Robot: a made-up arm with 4 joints. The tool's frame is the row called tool. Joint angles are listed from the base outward. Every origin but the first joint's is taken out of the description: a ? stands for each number. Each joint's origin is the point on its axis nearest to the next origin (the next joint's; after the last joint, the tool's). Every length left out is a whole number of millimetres.
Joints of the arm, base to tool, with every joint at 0 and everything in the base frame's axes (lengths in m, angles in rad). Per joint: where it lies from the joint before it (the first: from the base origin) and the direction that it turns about. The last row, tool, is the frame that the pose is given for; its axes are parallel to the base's.
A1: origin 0 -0.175 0.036 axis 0 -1 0
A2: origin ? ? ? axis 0 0 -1
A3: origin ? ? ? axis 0 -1 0
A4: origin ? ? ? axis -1 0 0
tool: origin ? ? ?
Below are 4 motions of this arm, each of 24 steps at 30 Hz.
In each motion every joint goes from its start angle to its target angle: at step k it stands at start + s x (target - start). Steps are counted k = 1, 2, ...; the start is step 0. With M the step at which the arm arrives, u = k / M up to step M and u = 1 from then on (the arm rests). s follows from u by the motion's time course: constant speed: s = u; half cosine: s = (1 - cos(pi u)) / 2; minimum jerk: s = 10 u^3 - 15 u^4 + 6 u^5.
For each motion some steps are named. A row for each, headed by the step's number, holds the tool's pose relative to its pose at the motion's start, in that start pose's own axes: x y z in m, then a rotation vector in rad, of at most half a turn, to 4 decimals.
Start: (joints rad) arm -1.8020 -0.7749 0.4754 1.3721
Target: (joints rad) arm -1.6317 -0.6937 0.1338 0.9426
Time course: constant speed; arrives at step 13
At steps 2, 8, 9, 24:
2: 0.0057 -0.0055 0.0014 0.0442 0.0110 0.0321
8: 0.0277 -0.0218 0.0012 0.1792 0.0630 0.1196
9: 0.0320 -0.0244 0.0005 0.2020 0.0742 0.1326
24: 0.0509 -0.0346 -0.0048 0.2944 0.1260 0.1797

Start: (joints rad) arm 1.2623 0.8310 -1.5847 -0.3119
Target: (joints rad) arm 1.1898 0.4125 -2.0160 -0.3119
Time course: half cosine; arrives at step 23
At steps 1, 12, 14, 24:
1: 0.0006 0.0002 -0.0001 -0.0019 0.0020 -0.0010
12: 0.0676 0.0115 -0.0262 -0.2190 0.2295 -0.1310
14: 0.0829 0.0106 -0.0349 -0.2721 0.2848 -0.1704
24: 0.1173 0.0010 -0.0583 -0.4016 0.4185 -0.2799

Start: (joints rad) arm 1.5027 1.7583 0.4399 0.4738
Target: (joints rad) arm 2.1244 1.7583 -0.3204 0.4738
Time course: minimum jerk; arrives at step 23
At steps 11, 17, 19, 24:
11: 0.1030 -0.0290 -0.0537 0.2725 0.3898 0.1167
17: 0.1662 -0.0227 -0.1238 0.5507 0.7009 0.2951
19: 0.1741 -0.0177 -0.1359 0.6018 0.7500 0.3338
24: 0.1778 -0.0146 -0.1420 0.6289 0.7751 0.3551

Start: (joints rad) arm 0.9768 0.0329 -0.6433 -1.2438
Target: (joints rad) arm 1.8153 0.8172 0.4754 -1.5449
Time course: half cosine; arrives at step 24
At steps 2, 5, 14, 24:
2: -0.0071 0.0007 0.0016 0.0135 -0.0205 0.0283
5: -0.0435 0.0009 0.0071 0.0811 -0.1229 0.1726
14: -0.2117 -0.0931 -0.0631 0.4568 -0.7103 1.0733
24: -0.2198 -0.1798 -0.1916 0.6629 -1.1264 1.6853

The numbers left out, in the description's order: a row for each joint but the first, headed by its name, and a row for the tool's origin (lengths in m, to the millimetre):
A2: 0.091 0 -0.107
A3: -0.142 -0.082 0
A4: 0.129 0 0.082
tool: 0 0.029 0.213

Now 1 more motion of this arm.
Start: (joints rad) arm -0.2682 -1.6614 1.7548 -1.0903
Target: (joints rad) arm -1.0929 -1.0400 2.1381 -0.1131
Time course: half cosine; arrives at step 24
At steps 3, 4, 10, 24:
3: -0.0134 0.0210 -0.0055 -0.0664 -0.0312 0.0024
4: -0.0232 0.0369 -0.0107 -0.1170 -0.0545 0.0032
10: -0.0976 0.1883 -0.1160 -0.6584 -0.2740 -0.0426
24: -0.0247 0.2999 -0.4690 -1.7909 -0.4998 -0.3967

